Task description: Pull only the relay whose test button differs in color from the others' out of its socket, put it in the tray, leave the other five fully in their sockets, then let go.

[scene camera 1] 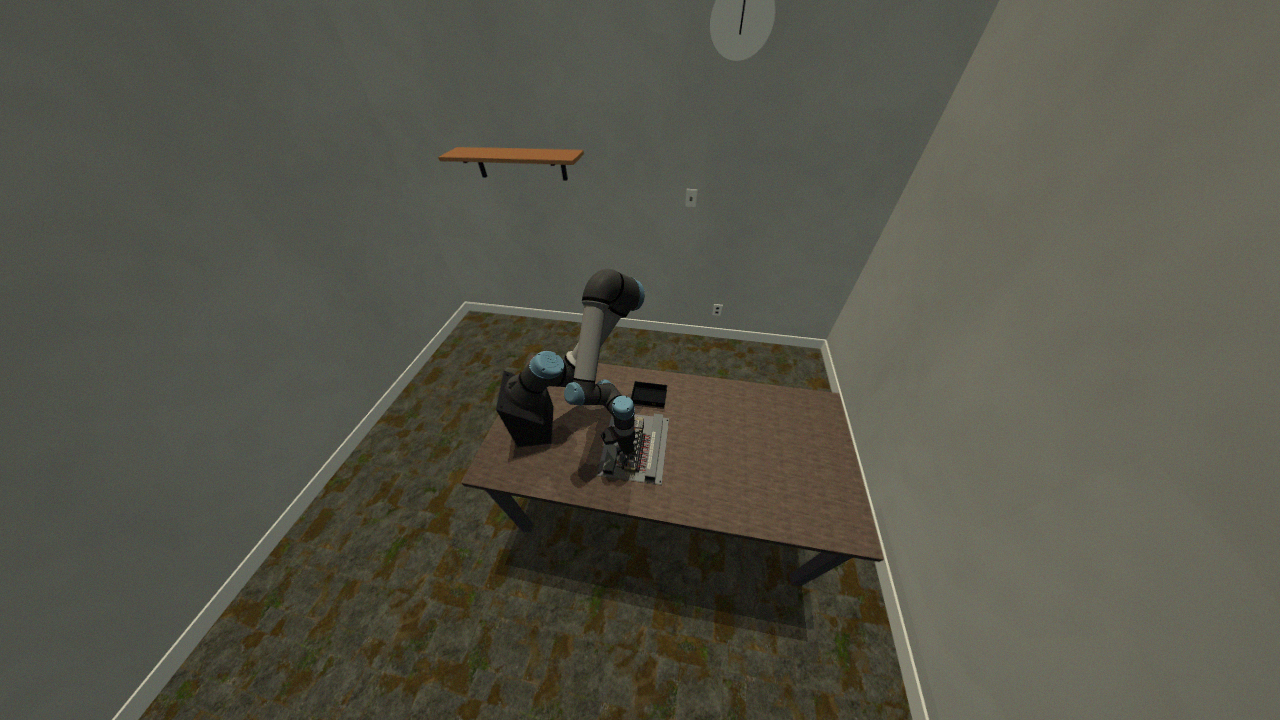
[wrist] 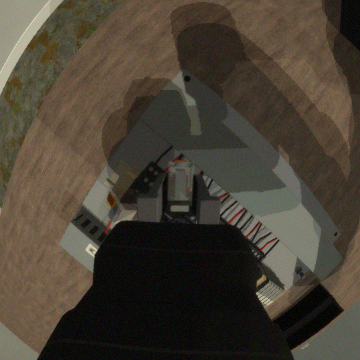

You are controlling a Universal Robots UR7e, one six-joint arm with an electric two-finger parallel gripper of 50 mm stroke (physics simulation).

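Where they show: gripper, fingertip midpoint: (scene camera 1: 621, 457) (wrist: 179, 185); arm's base, link origin: (scene camera 1: 522, 392).
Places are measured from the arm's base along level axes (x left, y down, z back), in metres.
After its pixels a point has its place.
My gripper (scene camera 1: 629, 460) @[x 0.021, y 0.184, z -0.456 m] (wrist: 179, 185) @[x 0.021, y 0.184, z -0.456 m] is over the grey panel (scene camera 1: 662, 431) @[x 0.233, y 0.224, z -0.544 m] (wrist: 272, 216), its fingers shut on a clear, box-shaped relay (wrist: 179, 184) @[x 0.018, y 0.175, z -0.454 m]. A small orange strip shows at the relay's far end in the wrist view; I cannot tell whether it is the test button. Whether the relay is seated or raised is hidden by the fingers. The other relays are mostly hidden by the gripper and cannot be told apart. The black tray (scene camera 1: 649, 404) @[x 0.332, y 0.214, z -0.427 m] (wrist: 310, 317) @[x 0.408, y 0.223, z -0.371 m] lies beyond the panel, toward the back of the table, and no relay can be made out in it.
Red and black wires (wrist: 245, 220) @[x 0.103, y 0.223, z -0.417 m] run beside the held relay. A black terminal block (wrist: 149, 177) @[x 0.002, y 0.200, z -0.480 m] is close to the left finger. A slotted black part (wrist: 90, 225) @[x 0.014, y 0.204, z -0.574 m] is at the panel's left. The robot's dark base (scene camera 1: 526, 411) @[x -0.057, y 0.019, z -0.067 m] stands at the left of the wooden table (scene camera 1: 760, 456) @[x 0.319, y 0.226, z -0.967 m].
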